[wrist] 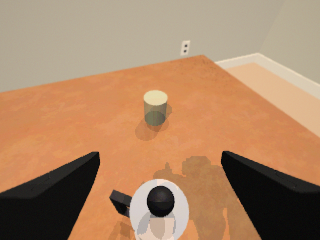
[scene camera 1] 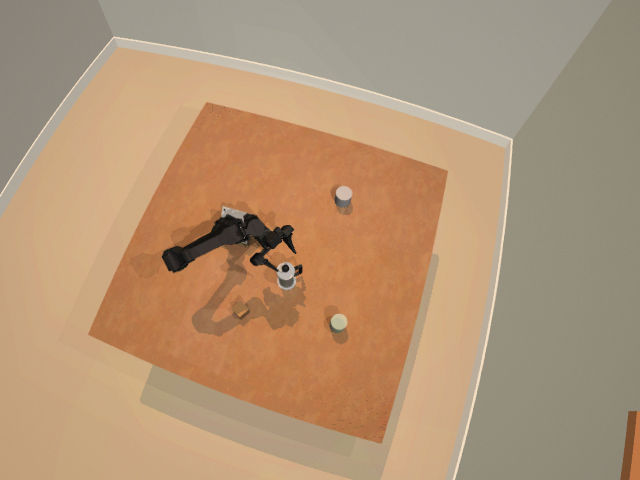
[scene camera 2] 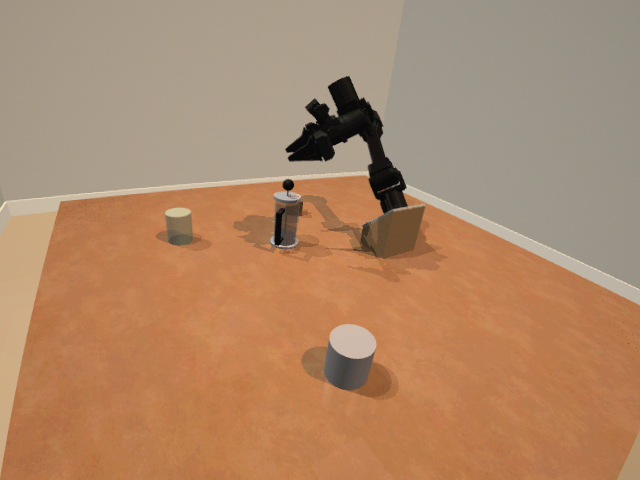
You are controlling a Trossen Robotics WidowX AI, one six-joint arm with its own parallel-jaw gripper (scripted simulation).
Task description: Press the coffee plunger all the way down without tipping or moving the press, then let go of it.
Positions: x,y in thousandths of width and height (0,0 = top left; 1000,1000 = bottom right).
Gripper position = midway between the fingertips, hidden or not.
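My gripper: in the wrist view (505,652), in scene camera 1 (449,547), in scene camera 2 (449,322).
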